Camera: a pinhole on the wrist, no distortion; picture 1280 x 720 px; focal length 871.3 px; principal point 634.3 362.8 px. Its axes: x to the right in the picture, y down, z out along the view. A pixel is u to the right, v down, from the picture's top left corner.
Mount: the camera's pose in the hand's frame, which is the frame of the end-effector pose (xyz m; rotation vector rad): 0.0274 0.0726 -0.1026 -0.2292 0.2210 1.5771
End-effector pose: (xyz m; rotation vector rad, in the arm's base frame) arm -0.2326 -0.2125 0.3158 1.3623 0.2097 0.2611
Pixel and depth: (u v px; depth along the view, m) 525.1 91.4 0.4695
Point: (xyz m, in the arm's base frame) 0.0295 -0.4731 0.5362
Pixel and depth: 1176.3 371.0 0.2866
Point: -0.1980 -0.2603 0.6579
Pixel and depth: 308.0 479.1 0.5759
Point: -0.1300 -0.6998 0.4420
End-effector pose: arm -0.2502 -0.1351 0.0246 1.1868 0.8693 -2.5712
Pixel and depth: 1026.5 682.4 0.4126
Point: -0.1754 -0.5803 0.0860
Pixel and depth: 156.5 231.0 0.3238
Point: -0.4682 -0.2736 0.1018
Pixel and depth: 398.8 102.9 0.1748
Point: -0.3228 -0.2373 -0.0276
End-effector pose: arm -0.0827 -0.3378 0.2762 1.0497 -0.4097 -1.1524
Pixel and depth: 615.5 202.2 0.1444
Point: -0.0286 -0.3989 0.3752
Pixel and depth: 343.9 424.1 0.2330
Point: -0.1495 -0.4114 0.3973
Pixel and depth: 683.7 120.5 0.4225
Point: -0.1274 -0.5940 0.5714
